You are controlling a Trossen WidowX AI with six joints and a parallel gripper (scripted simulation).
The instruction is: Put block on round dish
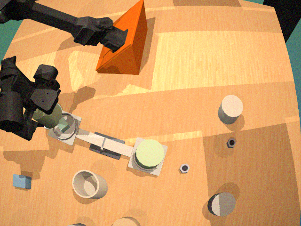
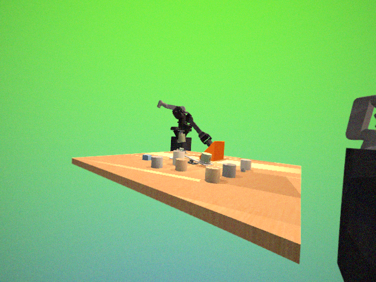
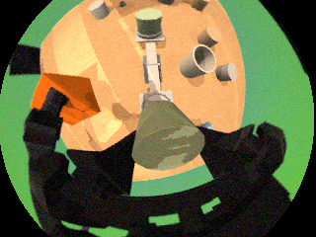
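Right now the pale green block is 1 cm to the left of my gripper tip and 8 cm below it. The rest, counted from my gripper tip: blue block: 21 cm ahead, 16 cm to the right, 15 cm below; beige cup: 16 cm ahead, 11 cm to the left, 13 cm below; round white dish: 5 cm behind, 9 cm to the right, 17 cm below.
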